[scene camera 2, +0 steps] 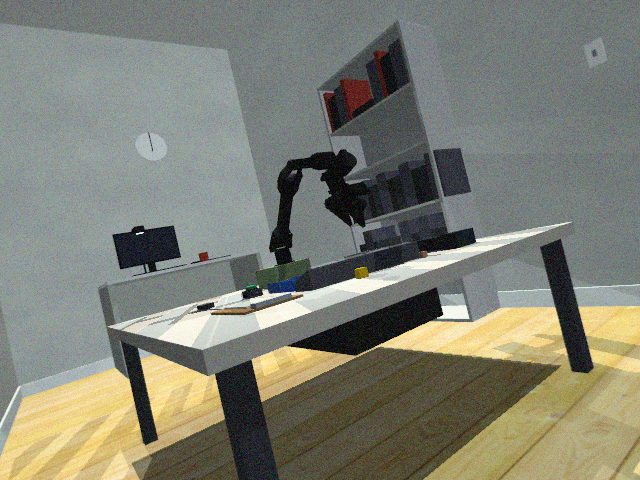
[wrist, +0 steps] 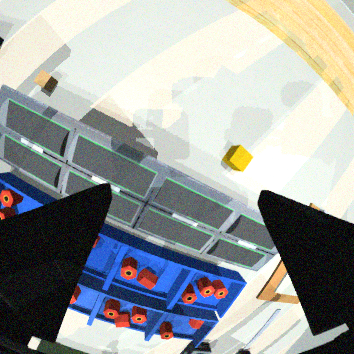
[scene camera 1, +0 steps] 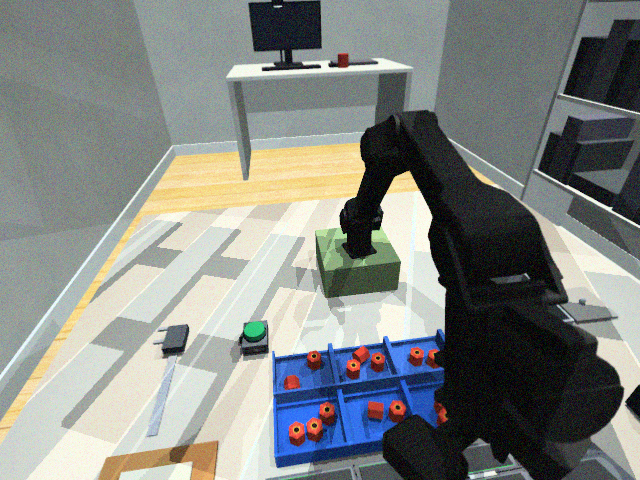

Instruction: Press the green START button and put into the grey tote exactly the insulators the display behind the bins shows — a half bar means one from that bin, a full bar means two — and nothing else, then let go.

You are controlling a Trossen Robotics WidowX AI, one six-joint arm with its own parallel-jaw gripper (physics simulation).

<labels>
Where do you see a wooden board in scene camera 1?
At 205, 453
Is my gripper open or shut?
Open.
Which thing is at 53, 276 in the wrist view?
My gripper.
</labels>
